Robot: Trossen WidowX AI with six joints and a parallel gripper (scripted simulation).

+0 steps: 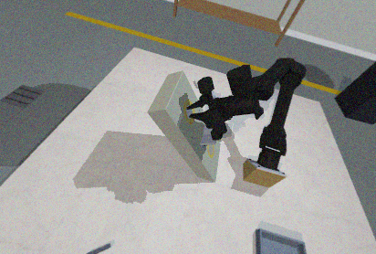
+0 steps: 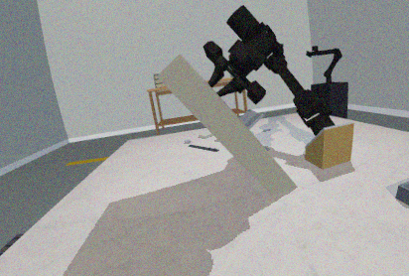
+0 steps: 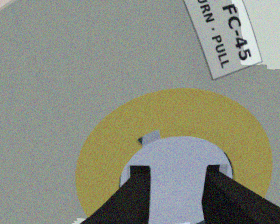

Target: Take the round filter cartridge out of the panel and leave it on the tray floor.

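My gripper tip is 10 mm short of the round filter cartridge and 10 mm above it. Also, from my gripper tip: grey-green service panel 40 mm behind, 80 mm below; flat white piece 50 mm behind, 470 mm to the right, 240 mm below; grey-blue tray 400 mm behind, 300 mm to the left, 230 mm below.
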